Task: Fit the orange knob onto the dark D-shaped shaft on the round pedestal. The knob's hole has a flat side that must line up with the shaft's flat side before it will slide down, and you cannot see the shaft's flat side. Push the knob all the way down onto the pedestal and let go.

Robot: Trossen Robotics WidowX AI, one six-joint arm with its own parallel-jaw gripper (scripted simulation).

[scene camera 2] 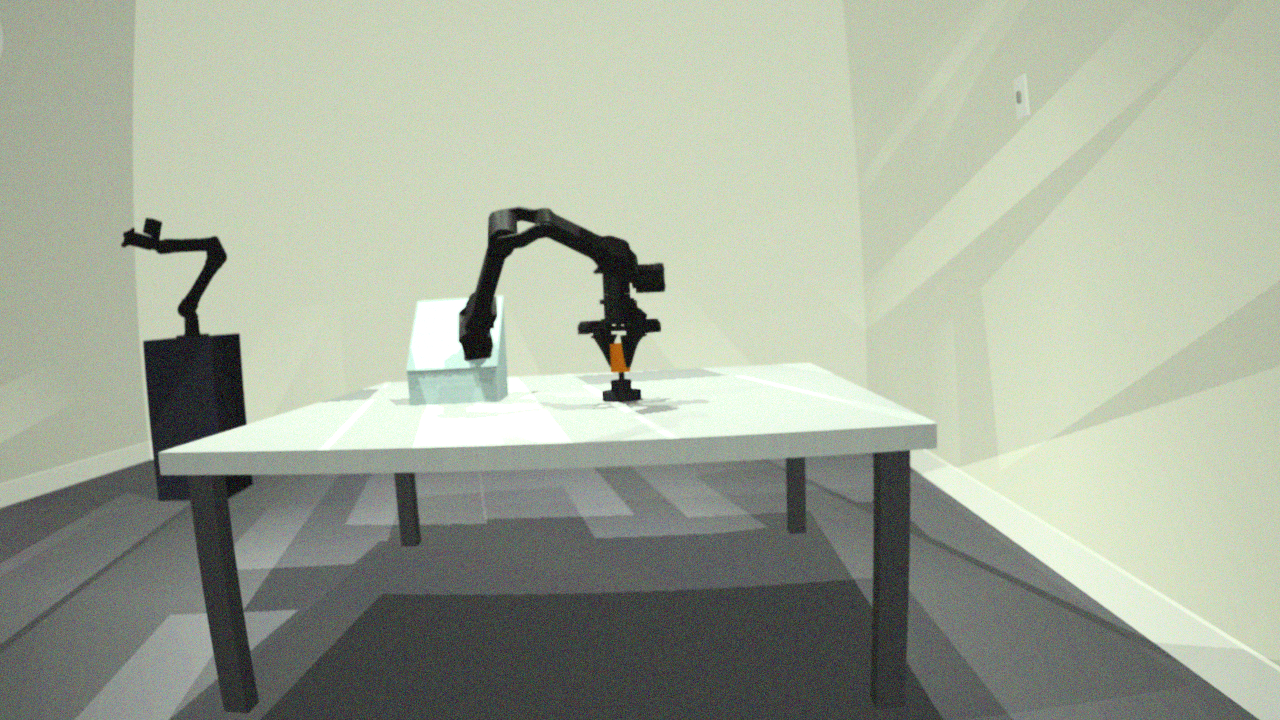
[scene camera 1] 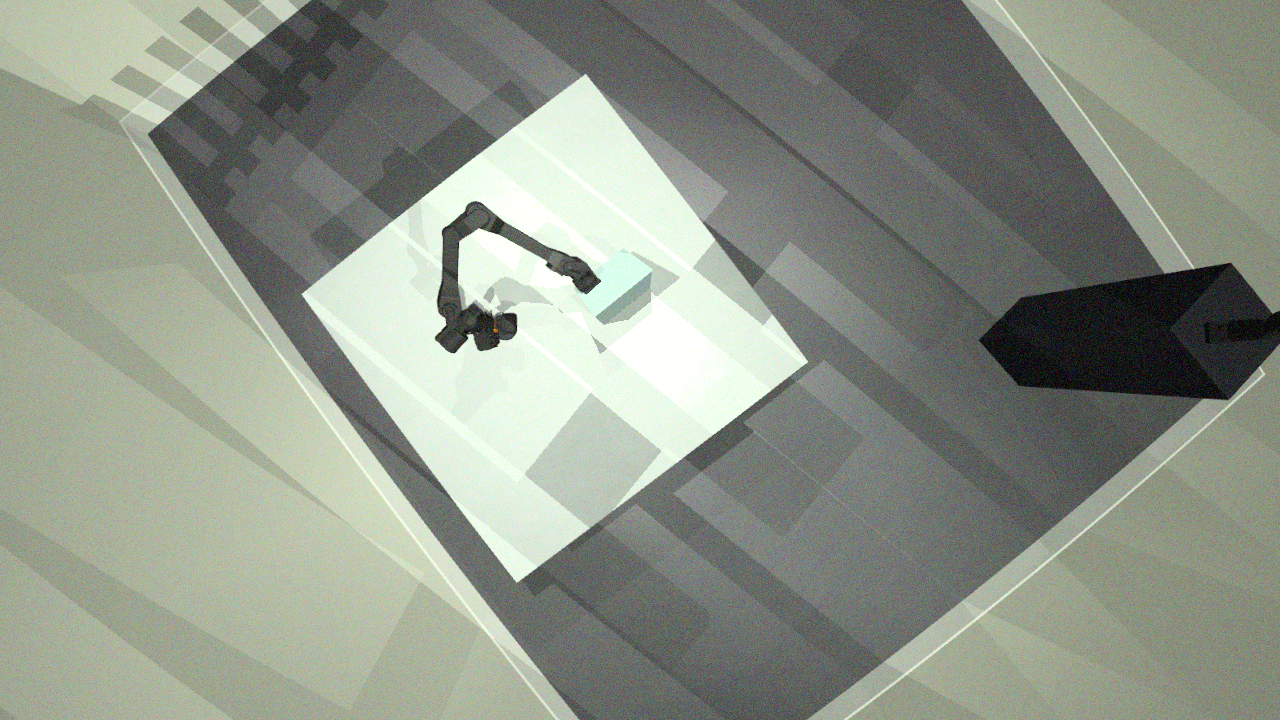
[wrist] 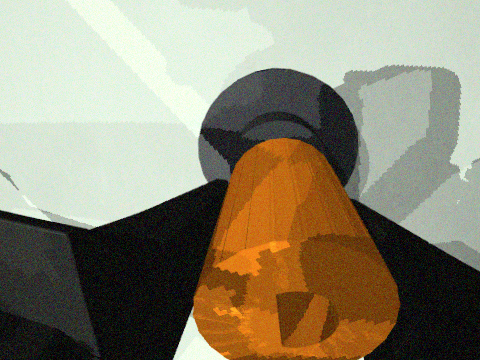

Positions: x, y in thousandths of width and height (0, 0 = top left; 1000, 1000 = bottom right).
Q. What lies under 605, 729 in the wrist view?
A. An orange knob.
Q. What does the gripper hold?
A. An orange knob.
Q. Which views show the gripper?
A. Scene camera 2, scene camera 1 and the wrist view: all of them.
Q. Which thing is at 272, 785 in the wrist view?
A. The gripper.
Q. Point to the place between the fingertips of the gripper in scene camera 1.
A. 389, 453
